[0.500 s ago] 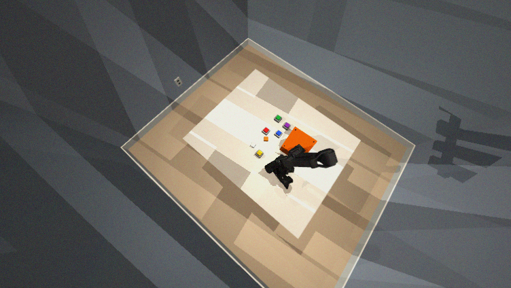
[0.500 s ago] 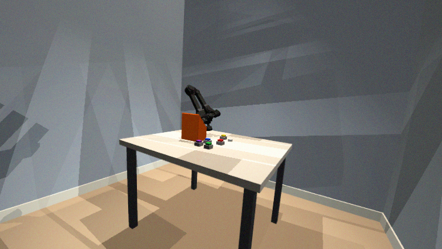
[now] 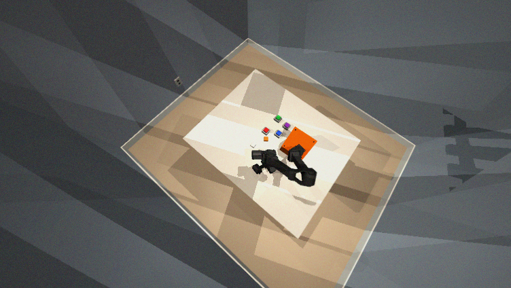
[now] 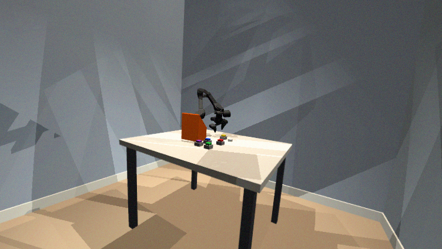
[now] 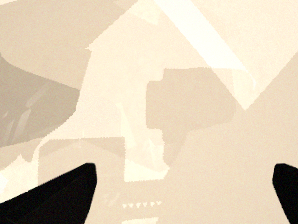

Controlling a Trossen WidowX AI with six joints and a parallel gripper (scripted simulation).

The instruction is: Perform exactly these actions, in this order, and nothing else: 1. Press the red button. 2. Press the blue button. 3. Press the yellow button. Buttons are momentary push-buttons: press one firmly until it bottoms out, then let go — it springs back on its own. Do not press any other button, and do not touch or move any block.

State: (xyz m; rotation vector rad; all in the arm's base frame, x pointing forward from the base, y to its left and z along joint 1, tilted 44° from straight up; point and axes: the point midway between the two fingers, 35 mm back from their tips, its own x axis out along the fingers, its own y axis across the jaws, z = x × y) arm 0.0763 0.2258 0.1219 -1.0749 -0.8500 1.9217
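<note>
Now: gripper tip 12 cm short of the yellow button, 8 cm to the left of it and 1 cm above it. From my gripper tip the other things lie so: small white block (20 cm ahead, 9 cm to the right, 4 cm below); then blue button (30 cm to the right, 12 cm ahead, 1 cm below); then orange block (20 cm to the right, 16 cm ahead, 4 cm below).
</note>
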